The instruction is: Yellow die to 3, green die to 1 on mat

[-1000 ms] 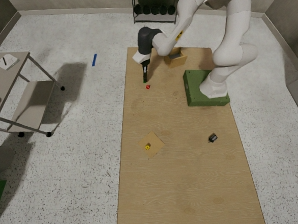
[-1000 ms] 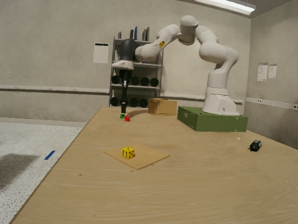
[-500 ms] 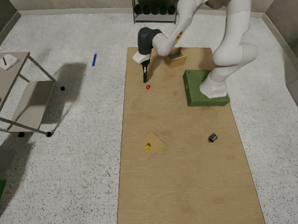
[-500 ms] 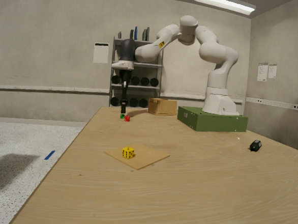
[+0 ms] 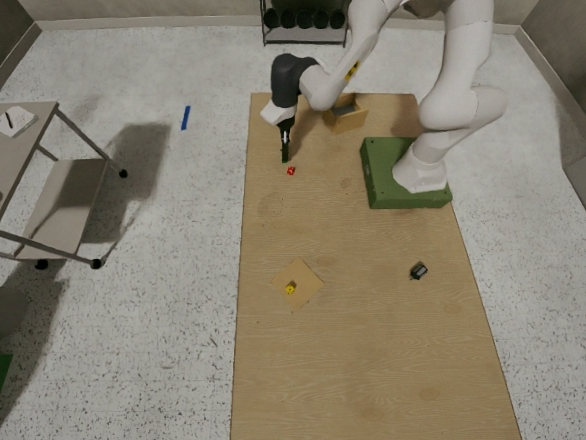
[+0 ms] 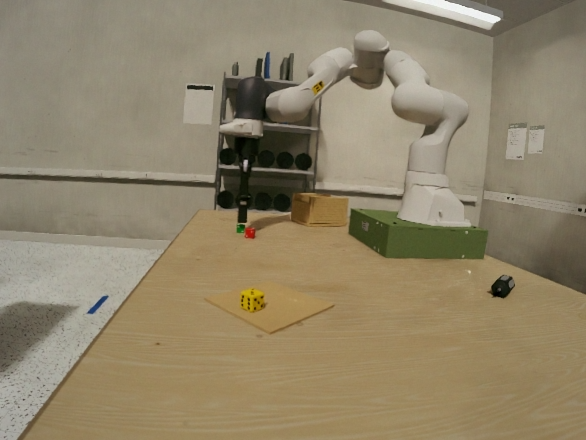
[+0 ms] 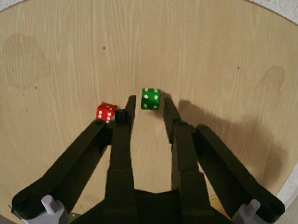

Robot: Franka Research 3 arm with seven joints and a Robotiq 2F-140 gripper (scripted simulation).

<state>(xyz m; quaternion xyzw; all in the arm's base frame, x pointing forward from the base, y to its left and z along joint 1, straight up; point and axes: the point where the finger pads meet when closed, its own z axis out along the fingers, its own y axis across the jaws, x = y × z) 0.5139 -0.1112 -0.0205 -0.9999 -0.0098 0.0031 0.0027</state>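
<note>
Now: hand 50 mm above the green die. The rest, counted from my hand: wooden box: 280 mm behind, 260 mm to the right, 20 mm below; tan mat: 60 mm behind, 550 mm to the left, 60 mm below; red die: 20 mm behind, 60 mm to the left, 50 mm below.
</note>
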